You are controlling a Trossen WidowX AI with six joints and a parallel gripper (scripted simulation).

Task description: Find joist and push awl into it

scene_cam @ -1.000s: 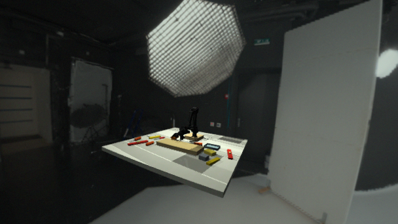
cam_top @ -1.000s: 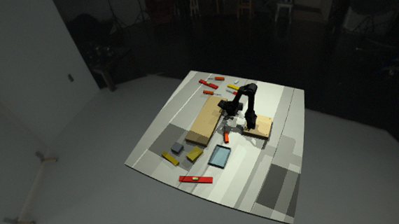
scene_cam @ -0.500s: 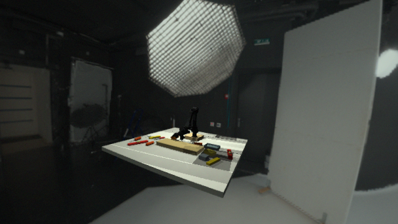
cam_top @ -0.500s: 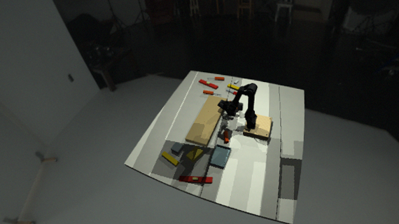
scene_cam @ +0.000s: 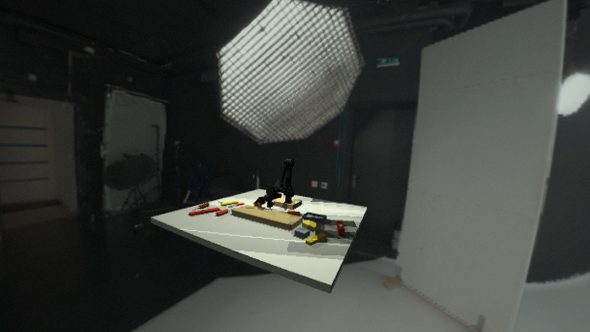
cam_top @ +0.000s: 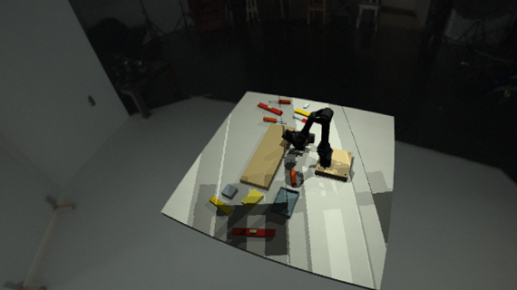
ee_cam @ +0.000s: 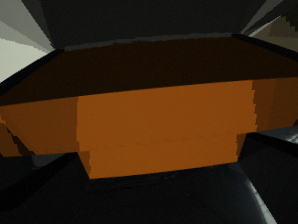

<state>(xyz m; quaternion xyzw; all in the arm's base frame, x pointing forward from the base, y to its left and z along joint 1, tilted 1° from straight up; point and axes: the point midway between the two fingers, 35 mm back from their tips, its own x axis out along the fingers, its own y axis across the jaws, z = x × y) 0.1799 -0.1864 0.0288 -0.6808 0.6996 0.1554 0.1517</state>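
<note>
The stud finder lies 2 cm behind my gripper tip and 1 cm below it. Also, from my gripper tip: blue-grey tray 2 cm ahead, 51 cm to the left, 5 cm below; yellow block 20 cm ahead, 53 cm to the left, 5 cm below; awl 3 cm behind, 4 cm to the right, 6 cm below.
</note>
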